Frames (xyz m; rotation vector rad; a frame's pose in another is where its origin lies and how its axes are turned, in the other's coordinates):
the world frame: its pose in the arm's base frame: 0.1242 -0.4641 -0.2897 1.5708 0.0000 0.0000
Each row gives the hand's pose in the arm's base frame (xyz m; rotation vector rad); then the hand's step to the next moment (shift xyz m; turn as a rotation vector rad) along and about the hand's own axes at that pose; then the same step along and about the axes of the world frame.
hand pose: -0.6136 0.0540 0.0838 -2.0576 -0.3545 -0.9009
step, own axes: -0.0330 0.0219 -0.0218 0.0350 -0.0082 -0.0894
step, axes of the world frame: -0.0217 -0.0278 0.0282 -0.0220 0.0644 0.0683
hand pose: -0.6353 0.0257 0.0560 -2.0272 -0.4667 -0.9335
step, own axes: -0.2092 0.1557 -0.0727 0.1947 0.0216 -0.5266
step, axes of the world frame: -0.0741 -0.2145 0.1476 -0.0942 0.3329 0.4427
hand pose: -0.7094 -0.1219 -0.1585 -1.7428 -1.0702 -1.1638
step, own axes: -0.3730 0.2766 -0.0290 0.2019 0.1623 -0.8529
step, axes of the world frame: 0.1612 -0.3842 0.2072 -0.0609 0.4137 0.7872
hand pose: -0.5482 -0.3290 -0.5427 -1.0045 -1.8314 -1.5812
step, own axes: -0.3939 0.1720 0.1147 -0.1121 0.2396 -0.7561
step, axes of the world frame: 0.3808 -0.2263 -0.0415 0.1952 0.1967 0.7516
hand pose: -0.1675 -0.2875 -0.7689 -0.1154 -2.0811 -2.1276
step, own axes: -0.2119 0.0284 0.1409 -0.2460 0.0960 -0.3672
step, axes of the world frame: 0.2050 -0.0039 -0.1533 0.2798 0.0432 0.3527
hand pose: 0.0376 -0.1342 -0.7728 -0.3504 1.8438 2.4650
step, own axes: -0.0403 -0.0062 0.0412 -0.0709 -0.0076 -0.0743
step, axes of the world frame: 0.0339 0.0134 -0.0450 0.0818 -0.0124 0.0614
